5 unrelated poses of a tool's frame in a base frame.
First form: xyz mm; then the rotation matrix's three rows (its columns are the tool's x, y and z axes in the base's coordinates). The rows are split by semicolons.
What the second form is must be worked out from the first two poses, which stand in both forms.
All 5 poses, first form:
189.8 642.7 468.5; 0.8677 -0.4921 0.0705; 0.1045 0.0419 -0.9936; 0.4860 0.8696 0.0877
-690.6 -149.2 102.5; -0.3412 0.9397 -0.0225; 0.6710 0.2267 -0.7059; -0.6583 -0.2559 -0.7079
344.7 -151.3 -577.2; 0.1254 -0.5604 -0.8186; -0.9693 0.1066 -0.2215; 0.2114 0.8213 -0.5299
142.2 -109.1 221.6; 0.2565 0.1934 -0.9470; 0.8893 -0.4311 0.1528; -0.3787 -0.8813 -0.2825
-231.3 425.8 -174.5; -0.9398 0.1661 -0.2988; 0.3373 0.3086 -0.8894; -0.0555 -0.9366 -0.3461
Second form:
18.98 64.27 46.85; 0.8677 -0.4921 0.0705; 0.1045 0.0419 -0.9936; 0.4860 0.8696 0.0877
-69.06 -14.92 10.25; -0.3412 0.9397 -0.0225; 0.6710 0.2267 -0.7059; -0.6583 -0.2559 -0.7079
34.47 -15.13 -57.72; 0.1254 -0.5604 -0.8186; -0.9693 0.1066 -0.2215; 0.2114 0.8213 -0.5299
14.22 -10.91 22.16; 0.2565 0.1934 -0.9470; 0.8893 -0.4311 0.1528; -0.3787 -0.8813 -0.2825
-23.13 42.58 -17.45; -0.9398 0.1661 -0.2988; 0.3373 0.3086 -0.8894; -0.0555 -0.9366 -0.3461

